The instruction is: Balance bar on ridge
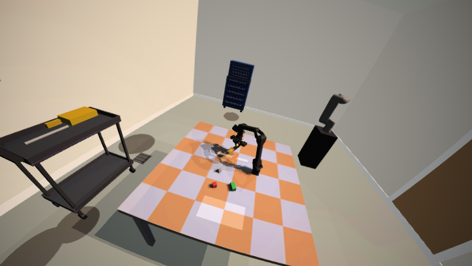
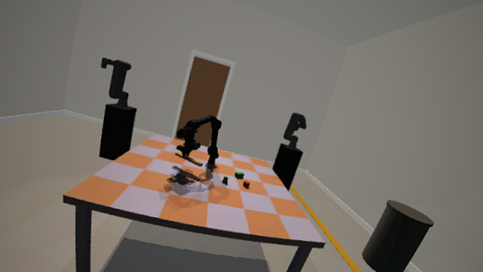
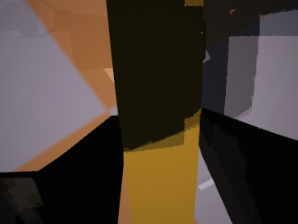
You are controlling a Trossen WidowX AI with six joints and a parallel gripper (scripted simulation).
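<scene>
My gripper tip is 3 cm to the right of the yellow-and-dark striped bar and 1 cm short of it. Also, from my gripper tip: red cube: 48 cm to the left, 8 cm ahead, 6 cm below; then green cube: 44 cm to the left, 6 cm below, 6 cm behind.
</scene>
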